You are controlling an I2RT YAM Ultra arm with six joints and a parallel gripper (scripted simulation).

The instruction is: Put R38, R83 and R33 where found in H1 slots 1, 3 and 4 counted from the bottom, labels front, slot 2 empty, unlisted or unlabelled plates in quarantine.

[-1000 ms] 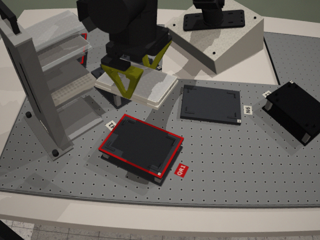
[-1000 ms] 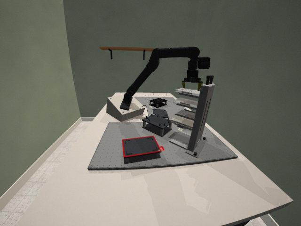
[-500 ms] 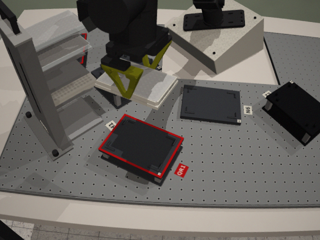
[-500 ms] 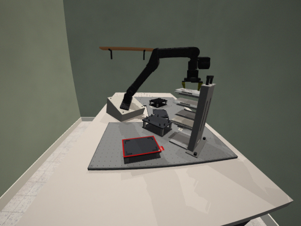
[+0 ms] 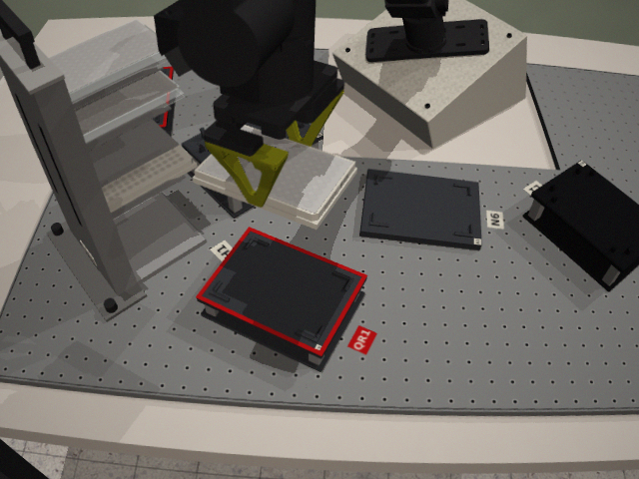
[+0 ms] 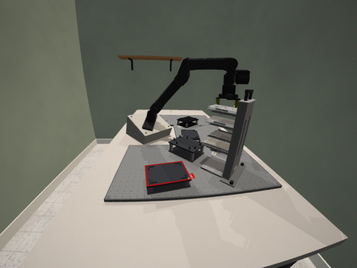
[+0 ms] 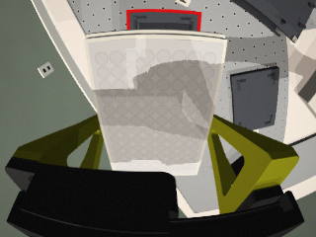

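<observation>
My gripper is now 19 cm above the red-framed quarantine nest QR1. Also, from my hand: black regrip nest RG: 23 cm behind, 8 cm to the right, 17 cm below; then translucent plate: 10 cm behind, 20 cm to the right, 5 cm above; then plate hotel H1: 4 cm behind, 25 cm to the right, 7 cm below.
</observation>
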